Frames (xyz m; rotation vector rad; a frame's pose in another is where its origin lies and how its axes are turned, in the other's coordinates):
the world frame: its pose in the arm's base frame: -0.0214 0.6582 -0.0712 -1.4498 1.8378 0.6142
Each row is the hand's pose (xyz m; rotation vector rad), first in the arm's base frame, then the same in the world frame.
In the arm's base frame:
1: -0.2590 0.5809 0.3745 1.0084 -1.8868 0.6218
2: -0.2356 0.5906 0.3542 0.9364 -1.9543 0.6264
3: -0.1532 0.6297 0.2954 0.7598 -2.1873 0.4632
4: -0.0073 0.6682 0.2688 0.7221 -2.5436 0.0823
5: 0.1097 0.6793 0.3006 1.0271 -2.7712 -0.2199
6: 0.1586 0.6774 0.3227 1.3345 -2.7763 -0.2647
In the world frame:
1: -0.2645 0.1831 -0.3970 -0.0761 1.9355 0.3635
2: -0.2579 0.1642 -0.3714 -0.0200 1.9140 0.4380
3: -0.2474 0.0983 -0.2858 0.0328 1.7283 0.6844
4: -0.2691 -0.0308 -0.2063 0.0259 1.2908 0.8457
5: -0.3148 -0.1426 -0.1909 -0.0064 0.9138 0.6845
6: -0.3366 -0.1915 -0.1949 -0.0289 0.8077 0.4831

